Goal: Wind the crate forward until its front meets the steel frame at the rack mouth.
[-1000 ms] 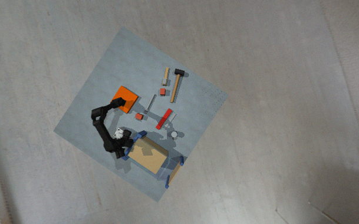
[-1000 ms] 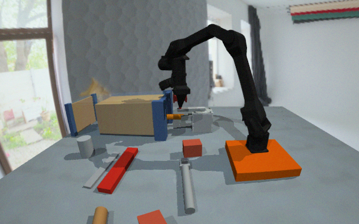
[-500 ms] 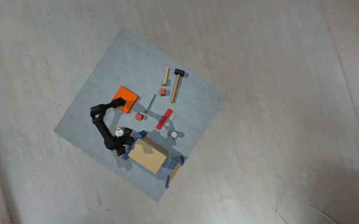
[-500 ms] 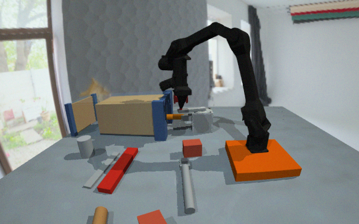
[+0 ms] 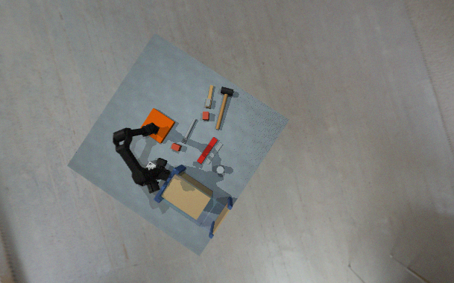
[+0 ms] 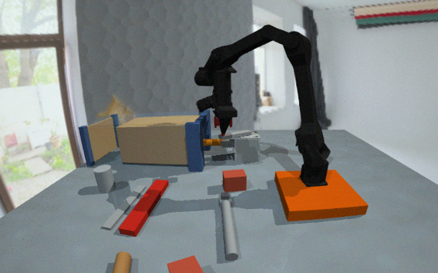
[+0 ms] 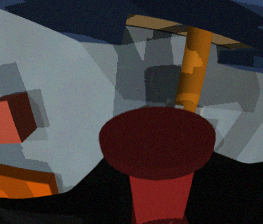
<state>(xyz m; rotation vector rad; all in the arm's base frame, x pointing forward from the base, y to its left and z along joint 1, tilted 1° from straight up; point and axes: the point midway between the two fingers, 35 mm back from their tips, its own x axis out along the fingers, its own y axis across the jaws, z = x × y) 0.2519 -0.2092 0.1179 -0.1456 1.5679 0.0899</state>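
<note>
My gripper tip is now 30 mm past the grey crank handle, 20 mm to the left of it and 10 mm above it. Round my gripper tip: grey winch (100 mm behind, 60 mm to the right, 80 mm below); then red knob (20 mm above); then frame (70 mm ahead, 60 mm to the right, 10 mm below).
</note>
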